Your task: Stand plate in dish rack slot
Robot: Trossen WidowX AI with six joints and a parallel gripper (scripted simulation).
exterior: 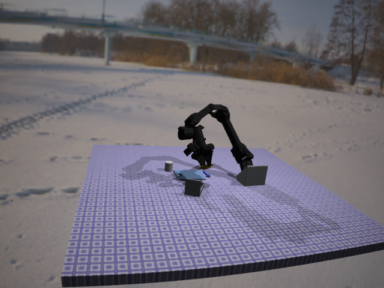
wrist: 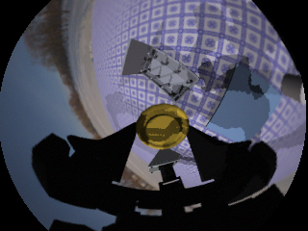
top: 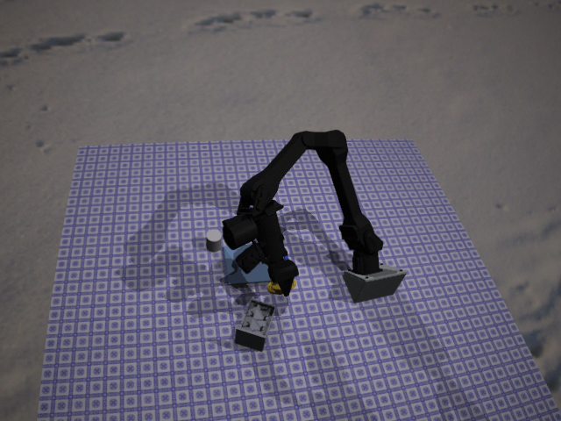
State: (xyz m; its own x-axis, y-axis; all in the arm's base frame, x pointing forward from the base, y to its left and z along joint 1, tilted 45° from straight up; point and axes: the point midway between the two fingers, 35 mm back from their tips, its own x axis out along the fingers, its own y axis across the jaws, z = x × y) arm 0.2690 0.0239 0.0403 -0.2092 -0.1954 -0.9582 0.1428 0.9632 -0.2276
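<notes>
The grey dish rack is 80 mm below my gripper tip, 70 mm ahead of it and 30 mm to the left of it. Round my gripper tip: blue spoon: 140 mm to the right, 100 mm below, 80 mm behind; then light blue mat: 160 mm to the right, 100 mm below, 20 mm ahead; then yellow plate: 10 mm above.
</notes>
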